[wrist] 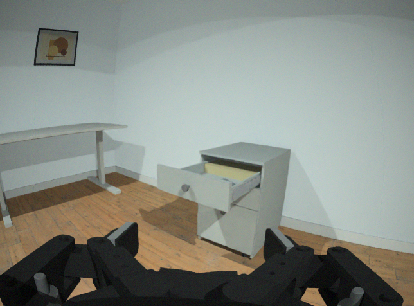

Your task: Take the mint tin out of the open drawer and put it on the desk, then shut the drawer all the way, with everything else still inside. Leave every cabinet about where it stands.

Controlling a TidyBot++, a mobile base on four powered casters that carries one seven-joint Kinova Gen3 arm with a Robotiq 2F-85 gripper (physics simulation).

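A grey cabinet (274,200) stands on the floor right of the middle, against the wall. Its top drawer (207,189) is pulled out, with a round grey knob (185,187) on the front. Inside the drawer a pale yellow upright item (232,171) shows, and a small part of a greyish-blue thing lies in front of it; I cannot tell what that is. The mint tin cannot be made out. The light desk (65,130) stands at the left. My gripper (200,240) is open and empty, well short of the cabinet and drawer.
The desk's leg (100,157) and foot reach out over the wooden floor (120,209) on the left. Below the open drawer are the cabinet's closed lower fronts (230,229). A framed picture (56,47) hangs on the wall (210,90) at the upper left.
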